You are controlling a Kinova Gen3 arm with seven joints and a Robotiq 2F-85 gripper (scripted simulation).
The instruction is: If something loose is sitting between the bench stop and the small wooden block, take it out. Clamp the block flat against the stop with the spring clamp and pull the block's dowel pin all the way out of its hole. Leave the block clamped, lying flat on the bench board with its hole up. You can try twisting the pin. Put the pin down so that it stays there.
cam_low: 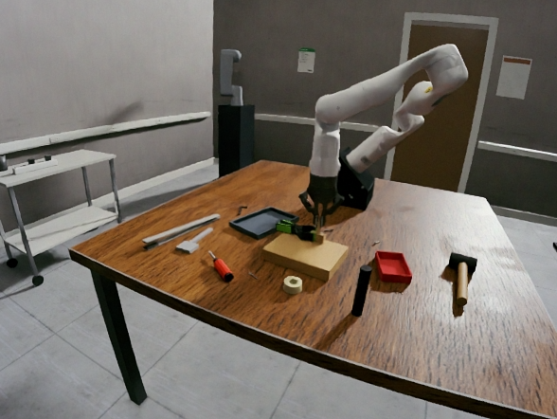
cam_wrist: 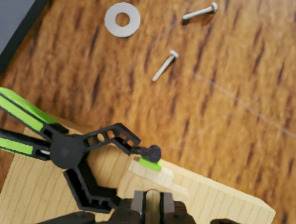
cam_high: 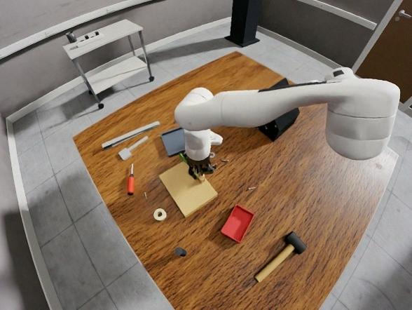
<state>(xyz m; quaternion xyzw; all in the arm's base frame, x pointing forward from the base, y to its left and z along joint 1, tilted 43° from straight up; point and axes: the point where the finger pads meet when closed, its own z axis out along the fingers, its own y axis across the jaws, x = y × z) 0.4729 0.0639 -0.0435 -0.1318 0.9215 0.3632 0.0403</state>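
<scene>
Right now my hand is 2 cm above the pale dowel pin. From my hand the other things lie so: wooden block 5 cm below; then bench board 7 cm below, 5 cm ahead, 1 cm to the right; then red bin 23 cm to the left, 9 cm below.
</scene>
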